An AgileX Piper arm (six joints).
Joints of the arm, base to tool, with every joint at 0 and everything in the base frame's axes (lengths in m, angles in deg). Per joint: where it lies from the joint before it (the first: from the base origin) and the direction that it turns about. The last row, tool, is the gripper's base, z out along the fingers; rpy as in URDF.
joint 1: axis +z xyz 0 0 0.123
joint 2: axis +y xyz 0 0 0
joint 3: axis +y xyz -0.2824 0 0.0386
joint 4: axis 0.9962 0 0.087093 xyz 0.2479 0 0.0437
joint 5: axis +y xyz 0 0 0
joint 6: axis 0.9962 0 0.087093 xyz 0.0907 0 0.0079
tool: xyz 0 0 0 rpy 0 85.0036 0
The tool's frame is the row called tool.
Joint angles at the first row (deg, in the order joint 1, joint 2, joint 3, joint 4, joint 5, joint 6):
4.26 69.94 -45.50 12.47 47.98 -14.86
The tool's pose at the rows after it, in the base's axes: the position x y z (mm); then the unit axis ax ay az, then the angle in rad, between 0 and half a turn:
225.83 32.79 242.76 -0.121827 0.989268 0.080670 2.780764
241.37 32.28 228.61 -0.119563 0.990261 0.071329 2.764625
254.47 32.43 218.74 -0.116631 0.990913 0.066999 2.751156
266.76 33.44 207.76 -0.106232 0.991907 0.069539 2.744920
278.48 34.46 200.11 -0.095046 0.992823 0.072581 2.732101
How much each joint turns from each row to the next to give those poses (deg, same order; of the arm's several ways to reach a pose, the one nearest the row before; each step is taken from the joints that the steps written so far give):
0.07 3.60 0.00 1.06 -0.67 -2.33
-0.01 4.07 0.00 -0.33 -5.06 -0.43
0.00 3.35 -0.61 0.15 -3.55 -0.34
0.00 3.46 -0.63 1.13 -3.16 -0.13
0.00 2.92 -1.05 1.17 -2.61 0.00

